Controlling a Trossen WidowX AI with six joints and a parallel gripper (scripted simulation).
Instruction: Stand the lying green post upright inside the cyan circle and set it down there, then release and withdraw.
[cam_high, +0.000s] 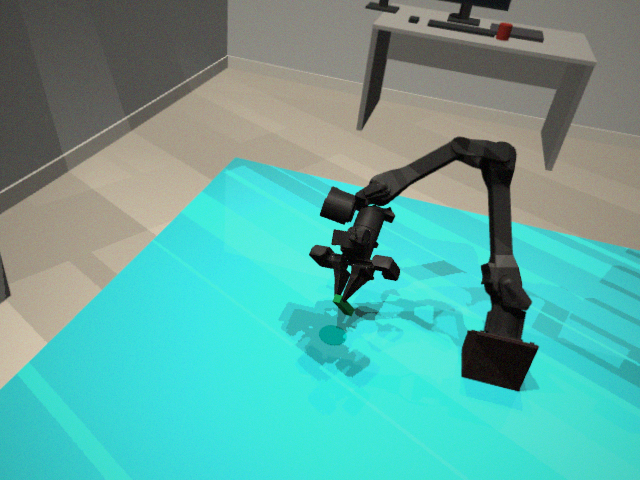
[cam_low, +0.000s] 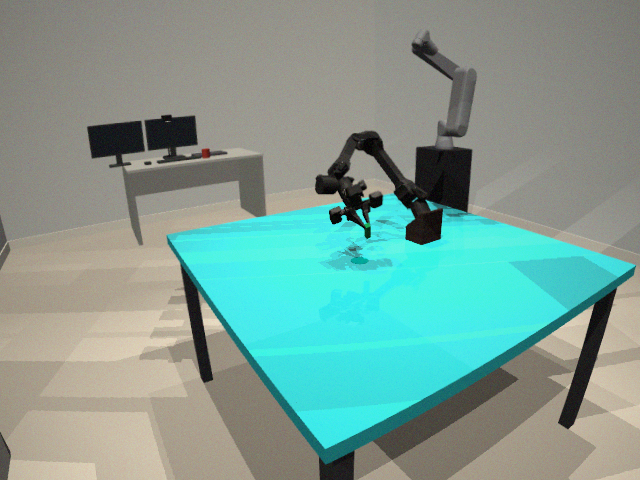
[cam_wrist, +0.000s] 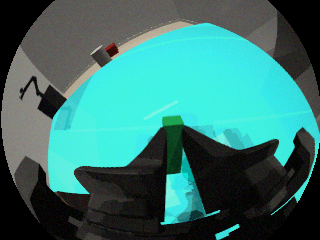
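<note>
Now: the cyan circle 1 cm ahead of my gripper tip, 3 cm to the right of it and 13 cm below it. The rest, counted from my gripper tip: green post (1 cm behind, 1 cm to the right, 2 cm below).
</note>
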